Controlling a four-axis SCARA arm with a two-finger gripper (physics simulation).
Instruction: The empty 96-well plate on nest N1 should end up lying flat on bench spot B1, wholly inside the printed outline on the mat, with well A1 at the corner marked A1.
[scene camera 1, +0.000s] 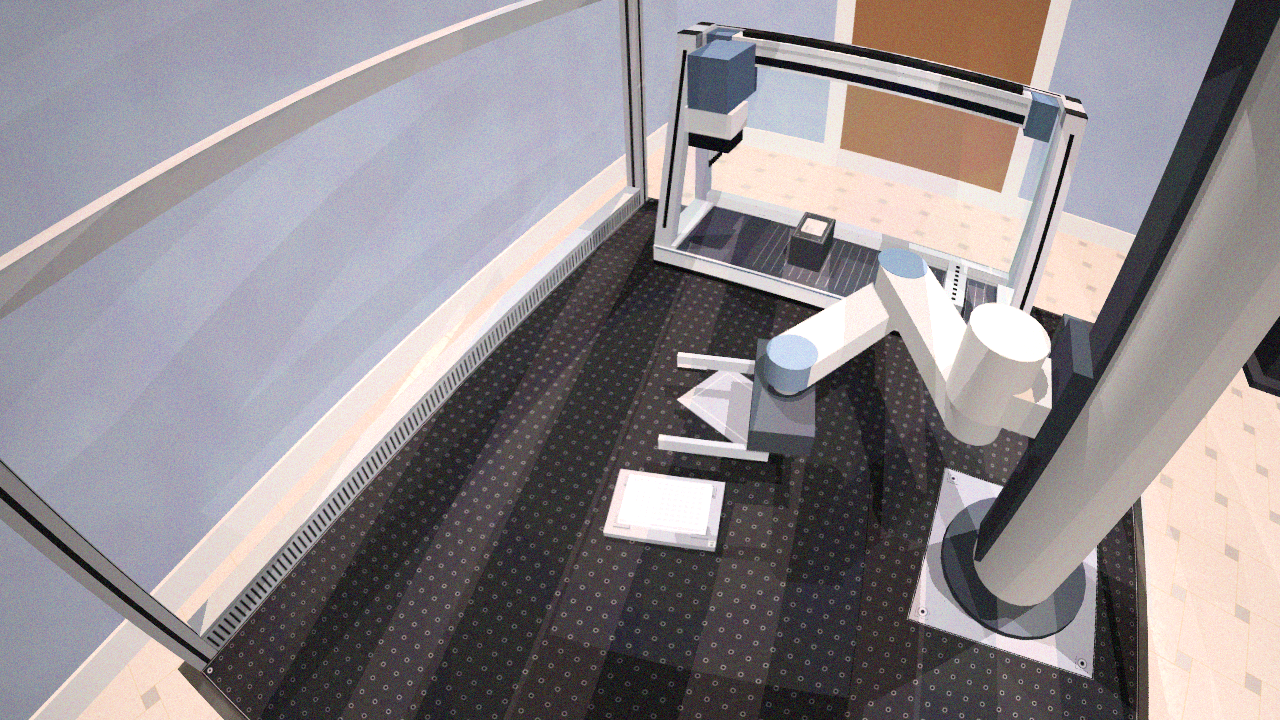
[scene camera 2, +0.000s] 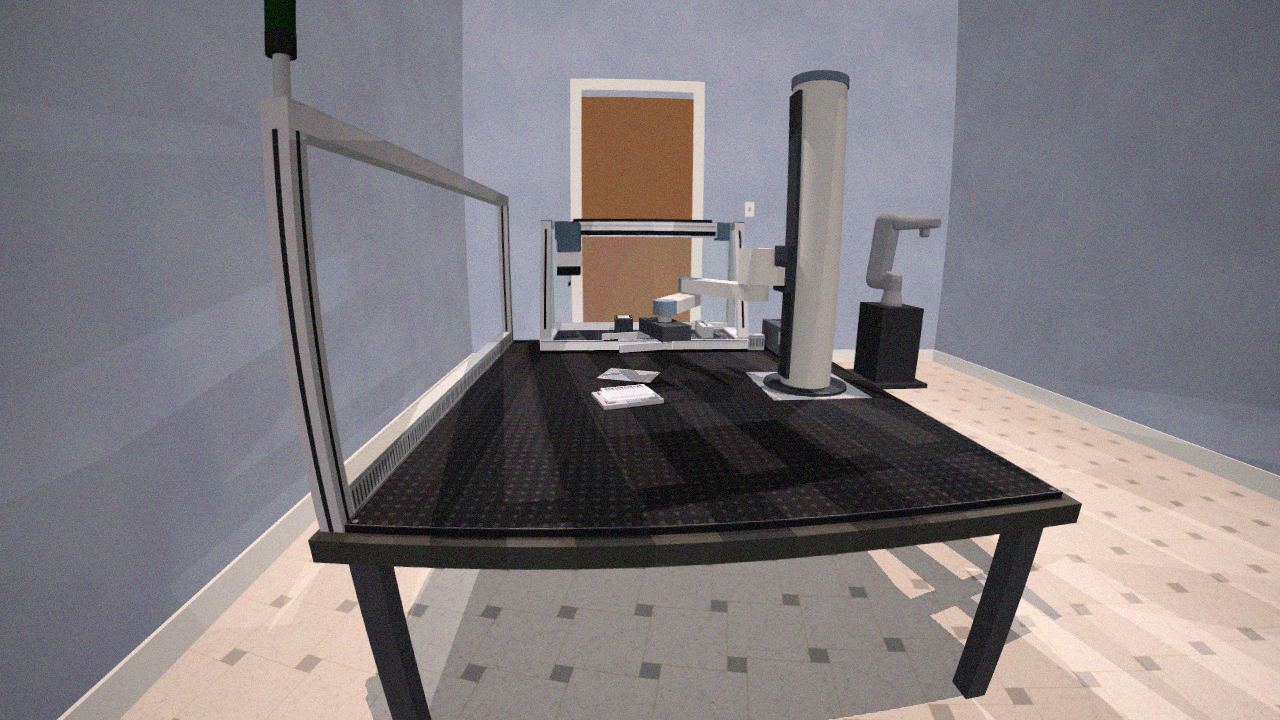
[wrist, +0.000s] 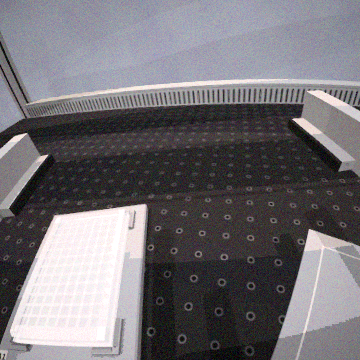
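Where they show: gripper, fingertip midpoint: (scene camera 1: 668, 397) (scene camera 2: 610, 342) (wrist: 165, 124); arm's base, link origin: (scene camera 1: 1010, 568) (scene camera 2: 804, 388).
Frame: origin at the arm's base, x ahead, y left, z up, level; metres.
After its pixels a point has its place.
Observation:
The white 96-well plate (scene camera 1: 666, 504) {x 0.542, y 0.118, z 0.033 m} (scene camera 2: 626, 391) {x 0.544, y 0.118, z 0.036 m} (wrist: 75, 275) {x 0.535, y 0.110, z 0.036 m} lies flat on the pale nest N1 (scene camera 1: 662, 540) {x 0.521, y 0.173, z 0.025 m} (scene camera 2: 631, 403) {x 0.534, y 0.177, z 0.023 m} (wrist: 134, 285) {x 0.542, y 0.059, z 0.025 m}. The pale mat of spot B1 (scene camera 1: 723, 404) {x 0.551, y -0.121, z 0.015 m} (scene camera 2: 630, 375) {x 0.523, y -0.120, z 0.015 m} (wrist: 332, 310) {x 0.547, y -0.103, z 0.015 m} lies beside the nest, turned at an angle to it. Part of its printed outline shows in the wrist view; the A1 mark cannot be made out. My gripper (scene camera 1: 668, 401) {x 0.586, y 0.021, z 0.148 m} (scene camera 2: 612, 342) {x 0.586, y 0.021, z 0.148 m} (wrist: 165, 124) {x 0.586, y 0.021, z 0.148 m} is open and empty, fingers wide apart. It hangs above the mat, its body hiding part of it in scene camera 1, with the plate off to one side.
A gantry machine (scene camera 1: 742, 282) {x 0.642, y -0.450, z 0.029 m} (scene camera 2: 546, 286) {x 0.825, y -0.509, z 0.261 m} stands at the far end, with a dark box (scene camera 1: 810, 250) {x 0.520, y -0.515, z 0.110 m} on its deck. The arm's column (scene camera 1: 1065, 501) {x 0.032, y 0.068, z 0.253 m} (scene camera 2: 819, 232) {x 0.020, y 0.072, z 0.462 m} stands on the right. A framed clear panel (scene camera 1: 633, 98) {x 1.015, y -0.685, z 0.307 m} (scene camera 2: 295, 322) {x 1.019, y 0.725, z 0.325 m} runs along the left bench edge.

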